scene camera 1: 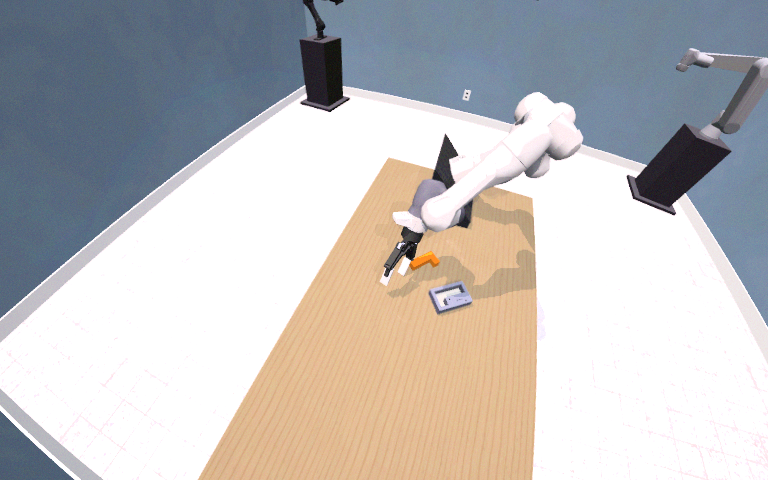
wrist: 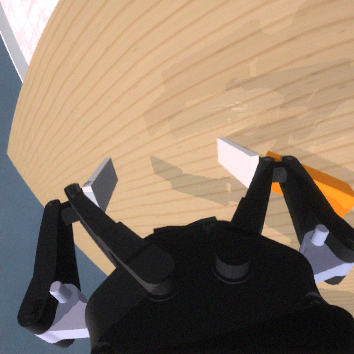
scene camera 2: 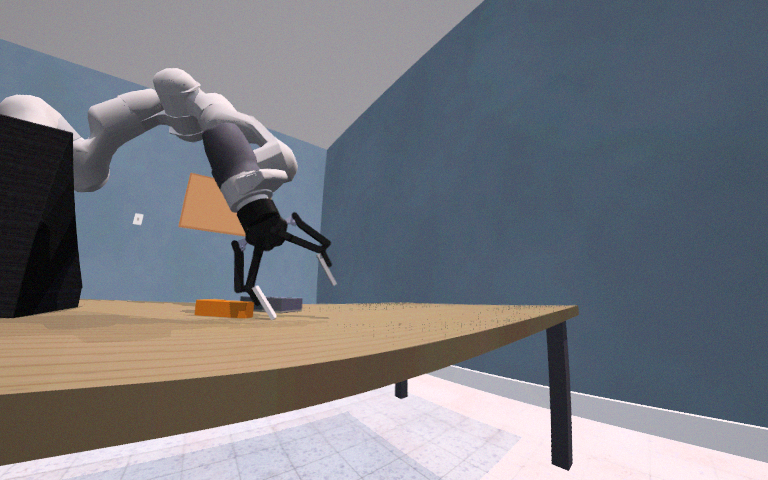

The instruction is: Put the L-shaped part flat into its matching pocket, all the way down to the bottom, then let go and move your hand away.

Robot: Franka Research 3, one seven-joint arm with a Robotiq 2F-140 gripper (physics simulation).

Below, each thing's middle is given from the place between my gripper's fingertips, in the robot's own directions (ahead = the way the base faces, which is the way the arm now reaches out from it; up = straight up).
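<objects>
Counted from my hand, the grey pocket block (scene camera 1: 453, 296) is 230 mm to the left, 40 mm behind and 20 mm below. As for the orange L-shaped part (scene camera 2: 217, 308), my gripper is 80 mm to the right of it, 150 mm past it and 20 mm above it. Going by their middles, of the things named here the orange L-shaped part is the nearest to my gripper.
</objects>
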